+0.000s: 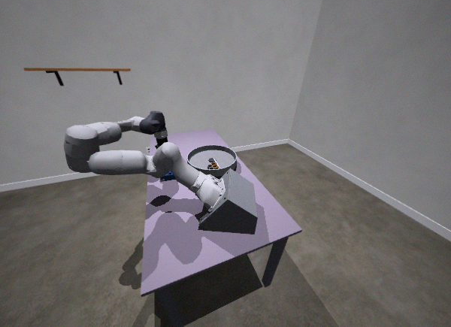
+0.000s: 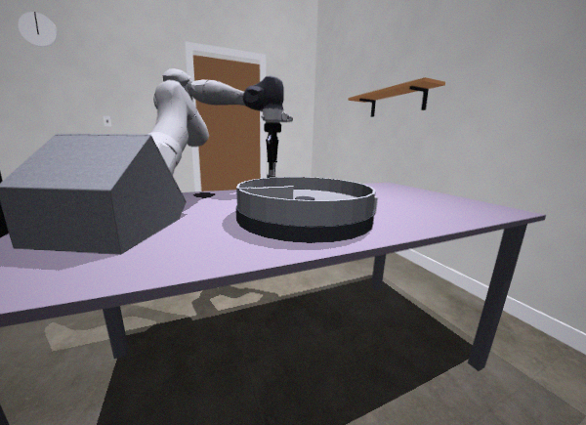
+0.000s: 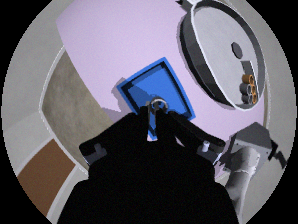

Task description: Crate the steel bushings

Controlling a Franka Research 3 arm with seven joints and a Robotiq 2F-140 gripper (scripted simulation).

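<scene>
Right now the blue crate is 20 mm to the right of my hand and 90 mm below it. Also, from my hand: round grey turning table: 40 mm ahead, 370 mm to the right, 60 mm below.
</scene>
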